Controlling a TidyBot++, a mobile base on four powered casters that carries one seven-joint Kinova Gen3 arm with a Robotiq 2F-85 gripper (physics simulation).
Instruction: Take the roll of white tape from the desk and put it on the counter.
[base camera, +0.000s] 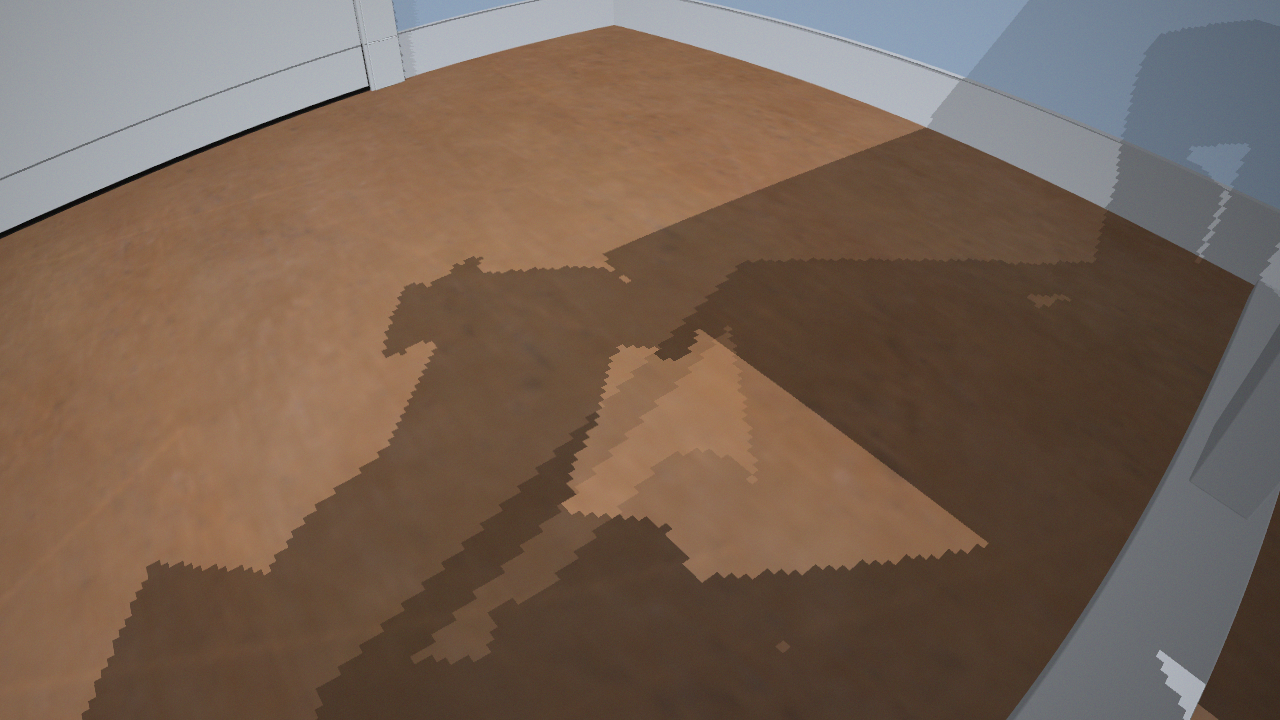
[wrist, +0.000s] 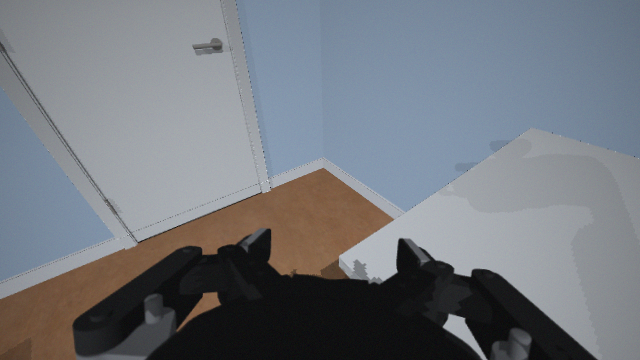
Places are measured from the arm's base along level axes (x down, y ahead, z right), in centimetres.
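Pixels of known places: gripper, fingertip midpoint: (wrist: 332, 247).
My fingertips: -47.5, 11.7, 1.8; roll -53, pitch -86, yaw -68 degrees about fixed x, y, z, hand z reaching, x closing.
Observation:
Behind a point stands the place of what it marks, as x, y, z.
The white desk (wrist: 525, 240) {-32.4, 24.4, 31.4} fills the lower right of the wrist view, with its near left corner beside the right finger. In the base camera view a grey-white leg of the desk (base camera: 1127, 573) {37.1, 27.4, 28.0} runs up the right edge. My gripper (wrist: 332, 247) {-47.5, 11.7, 1.8} is open, with nothing between its fingertips, and shows over the floor and the desk's left edge. The roll of white tape does not show in either view, and neither does the counter.
A closed white door (wrist: 150, 110) {-29.3, 101.6, -79.7} (base camera: 179, 80) {26.7, 108.2, -70.7} with a lever handle (wrist: 209, 46) {-52.5, 116.7, -51.0} stands at the left. Blue walls (wrist: 450, 75) {-42.1, 93.8, 47.6} meet in a corner behind the brown floor (wrist: 320, 205) {39.6, 113.6, -3.8} (base camera: 223, 313) {39.6, 60.8, -40.7}. Shadows of the arm and the desk lie across the floor.

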